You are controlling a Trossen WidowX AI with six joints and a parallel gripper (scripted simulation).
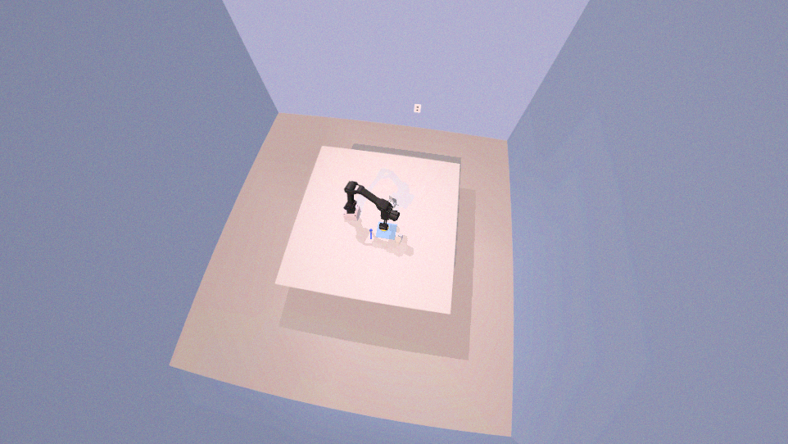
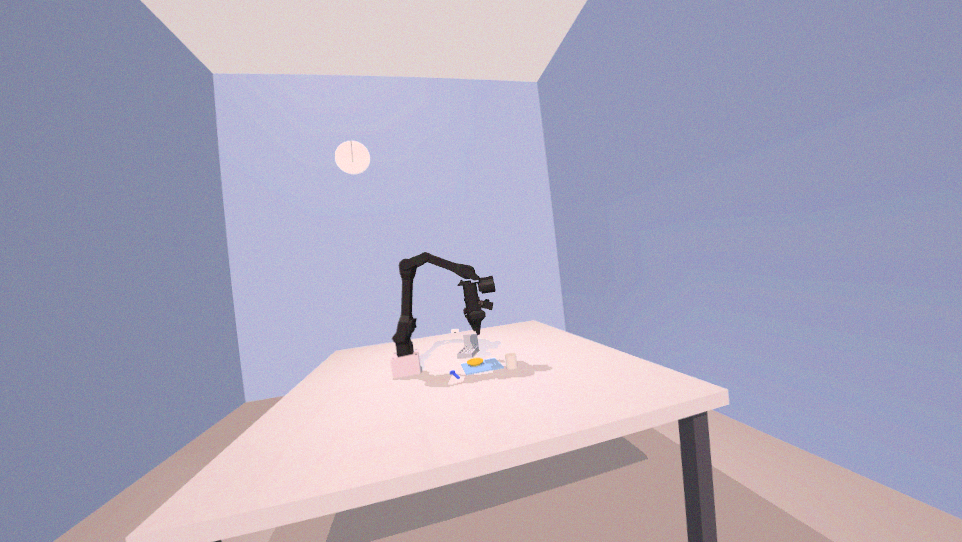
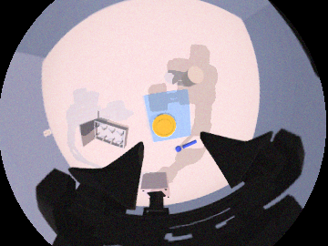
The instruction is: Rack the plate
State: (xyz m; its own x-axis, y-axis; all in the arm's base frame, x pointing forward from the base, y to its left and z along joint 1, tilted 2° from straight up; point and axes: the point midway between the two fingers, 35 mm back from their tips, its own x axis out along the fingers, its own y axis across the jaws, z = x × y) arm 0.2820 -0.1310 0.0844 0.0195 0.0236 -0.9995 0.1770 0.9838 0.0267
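Right now the yellow plate is 2 cm behind my gripper tip, 1 cm to the left of it and 12 cm below it. Round my gripper tip: white cup (9 cm ahead, 11 cm to the right, 11 cm below); light blue mat (2 cm to the right, 13 cm below); blue spoon (12 cm behind, 4 cm to the right, 13 cm below).
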